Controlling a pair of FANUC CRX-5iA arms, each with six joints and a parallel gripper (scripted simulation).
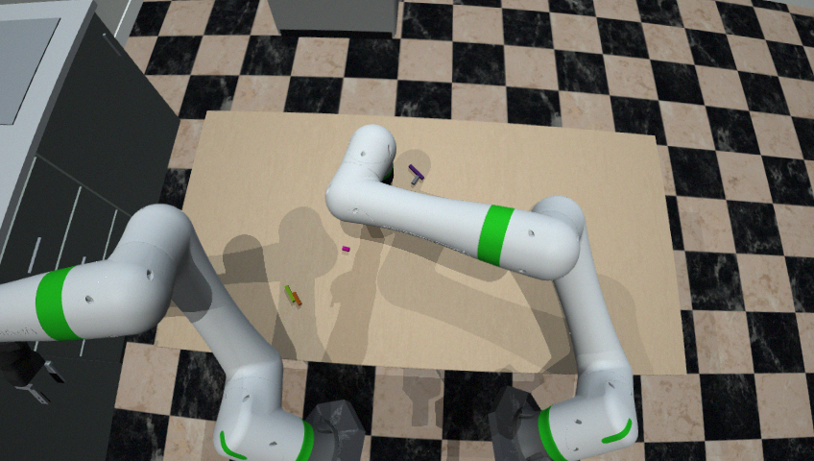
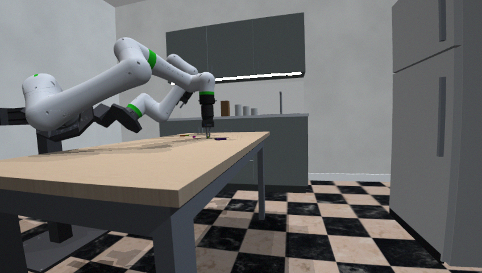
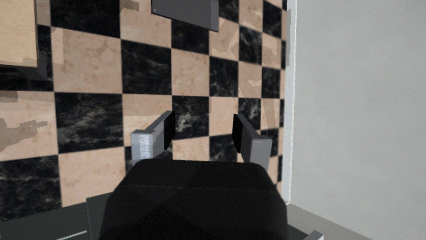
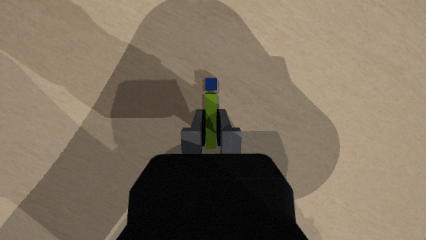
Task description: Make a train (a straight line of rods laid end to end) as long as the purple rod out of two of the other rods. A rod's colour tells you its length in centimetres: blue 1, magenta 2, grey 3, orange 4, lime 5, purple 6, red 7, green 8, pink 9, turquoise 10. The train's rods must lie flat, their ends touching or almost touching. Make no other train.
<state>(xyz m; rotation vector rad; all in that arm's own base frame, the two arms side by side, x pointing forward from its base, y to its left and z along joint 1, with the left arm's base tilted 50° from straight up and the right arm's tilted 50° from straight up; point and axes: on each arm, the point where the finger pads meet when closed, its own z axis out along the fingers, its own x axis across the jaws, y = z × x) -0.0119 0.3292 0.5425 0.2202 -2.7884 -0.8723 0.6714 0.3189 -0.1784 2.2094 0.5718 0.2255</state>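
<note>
Now: the blue rod 30 mm to the left of my right hand, 20 mm below it and 10 mm behind it. From my right hand the other things lie so: magenta rod 120 mm behind, 80 mm to the left, 20 mm below; purple rod 140 mm to the right, 120 mm ahead, 20 mm below; grey rod 140 mm to the right, 90 mm ahead, 20 mm below.
</note>
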